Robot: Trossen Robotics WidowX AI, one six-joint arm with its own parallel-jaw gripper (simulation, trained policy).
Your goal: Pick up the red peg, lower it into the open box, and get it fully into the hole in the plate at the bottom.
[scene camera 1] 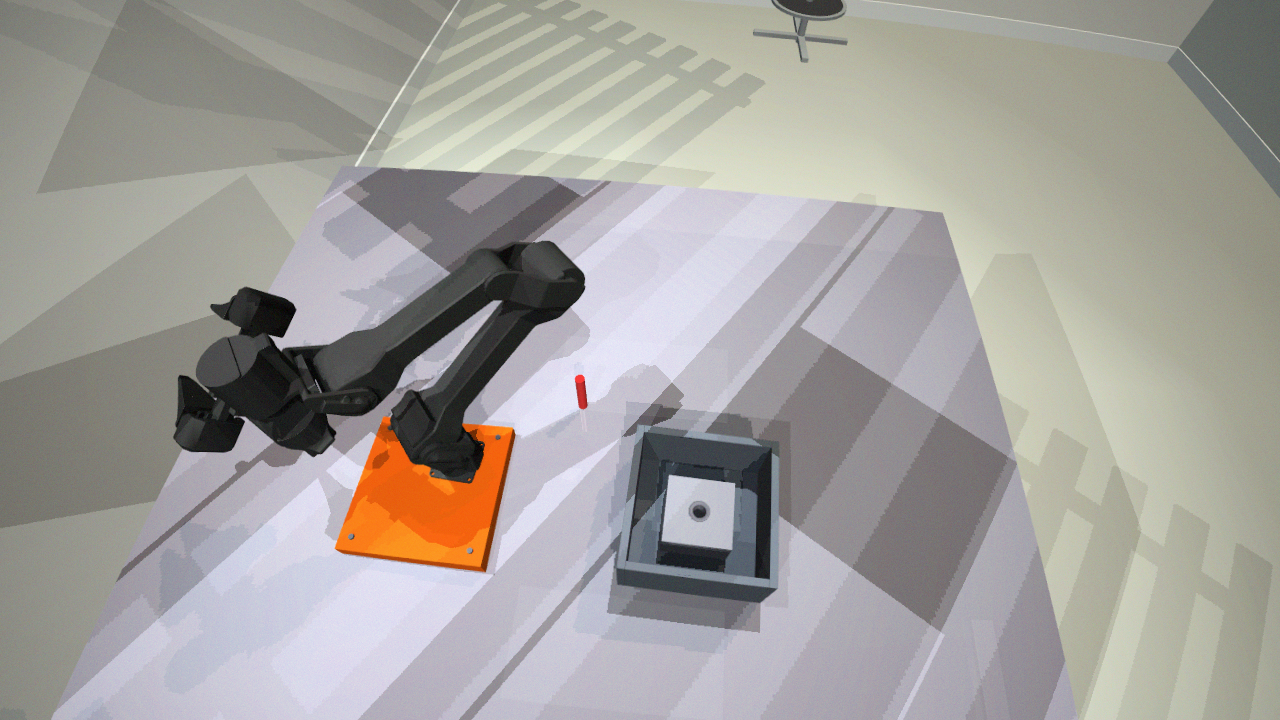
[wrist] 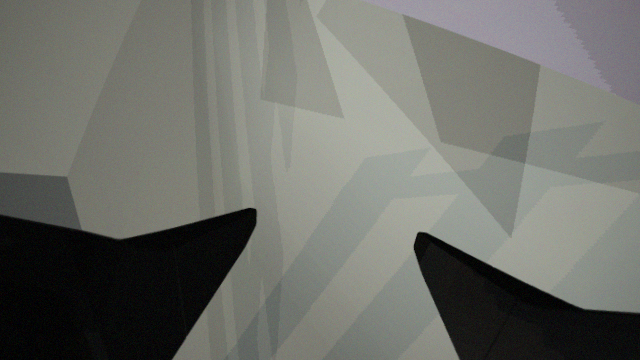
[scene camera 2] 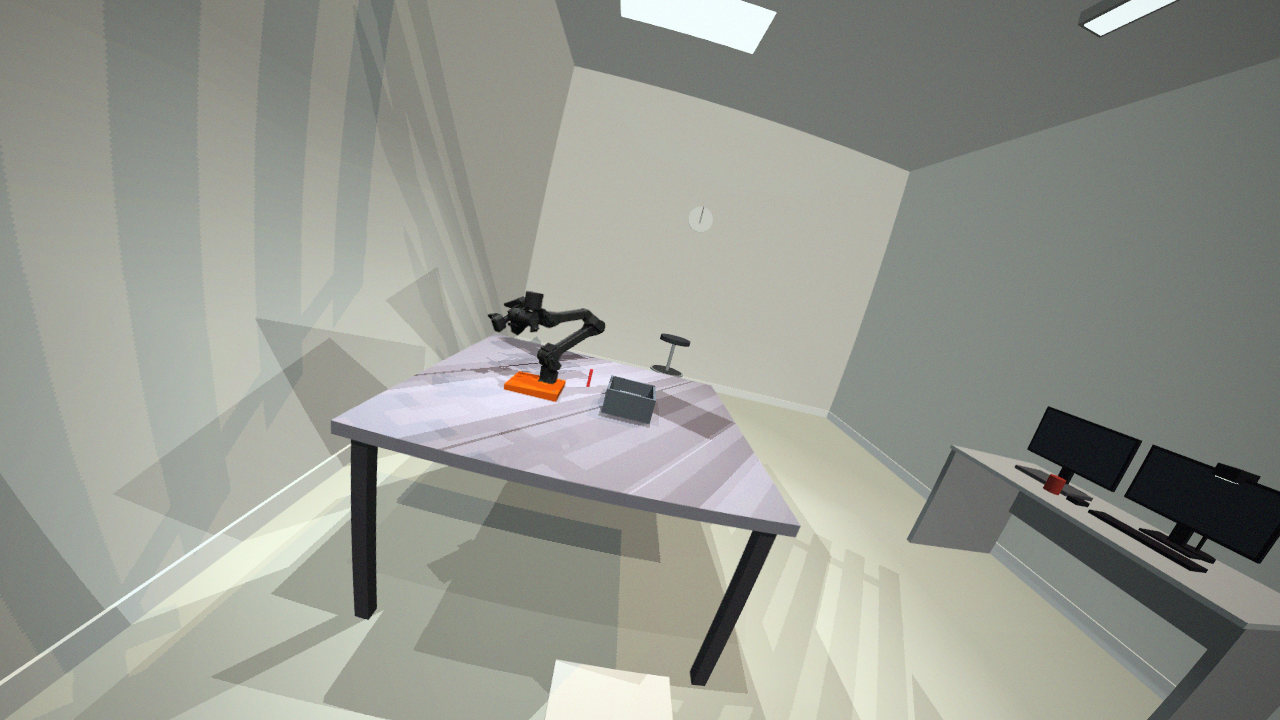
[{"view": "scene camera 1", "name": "gripper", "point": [198, 341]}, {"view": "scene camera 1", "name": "grey box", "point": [750, 573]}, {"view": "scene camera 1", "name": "plate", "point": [711, 535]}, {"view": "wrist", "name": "gripper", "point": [334, 228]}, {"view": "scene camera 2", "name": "gripper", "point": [496, 309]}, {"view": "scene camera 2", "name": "grey box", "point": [617, 403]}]
